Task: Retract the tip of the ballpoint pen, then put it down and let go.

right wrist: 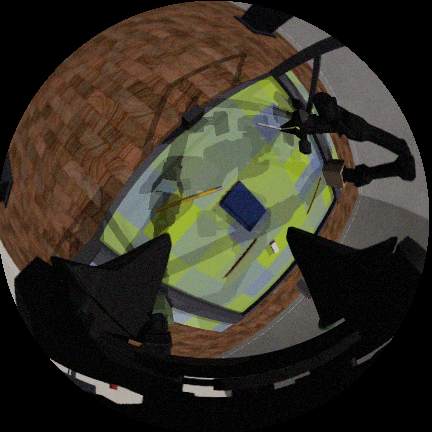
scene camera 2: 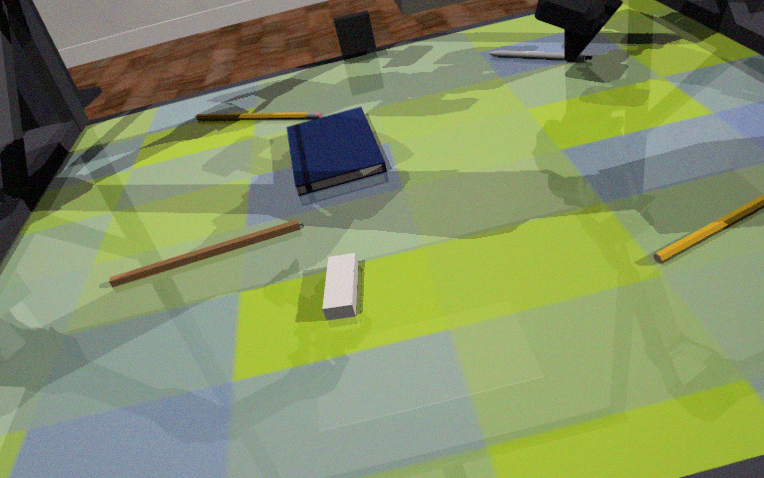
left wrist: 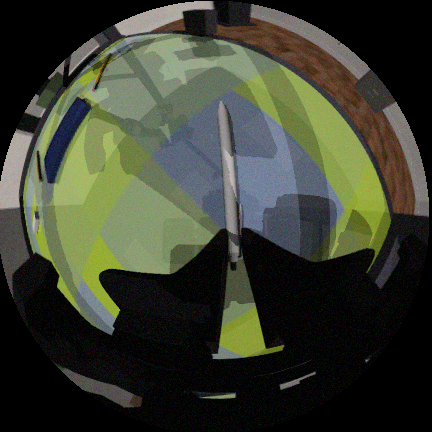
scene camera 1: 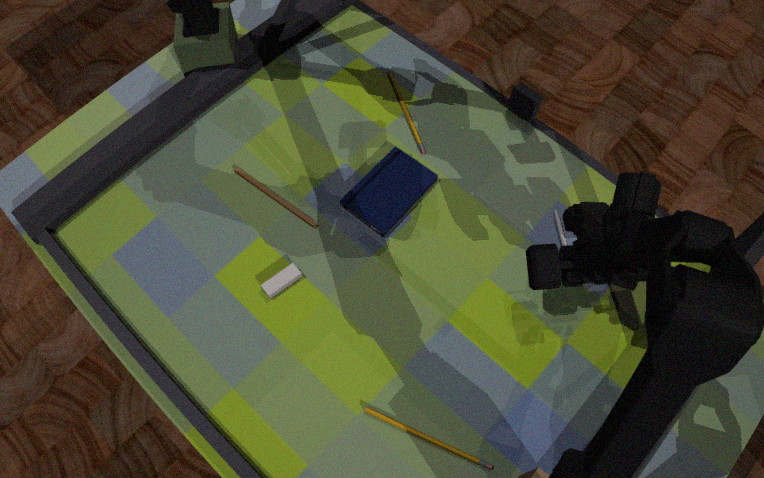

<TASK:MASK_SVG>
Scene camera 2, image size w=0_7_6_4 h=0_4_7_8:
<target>my left gripper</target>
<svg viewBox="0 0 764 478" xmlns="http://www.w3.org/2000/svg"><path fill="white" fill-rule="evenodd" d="M534 16L537 20L565 29L564 58L566 61L574 62L623 4L623 1L538 0Z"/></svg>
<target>brown stick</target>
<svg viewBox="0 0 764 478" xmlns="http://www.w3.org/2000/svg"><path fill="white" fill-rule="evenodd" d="M298 220L293 220L112 276L109 279L109 283L112 287L126 284L300 230Z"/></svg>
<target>white eraser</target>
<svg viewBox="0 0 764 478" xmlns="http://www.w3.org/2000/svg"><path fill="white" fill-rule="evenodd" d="M355 253L328 257L322 308L326 321L356 317L358 261Z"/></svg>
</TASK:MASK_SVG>
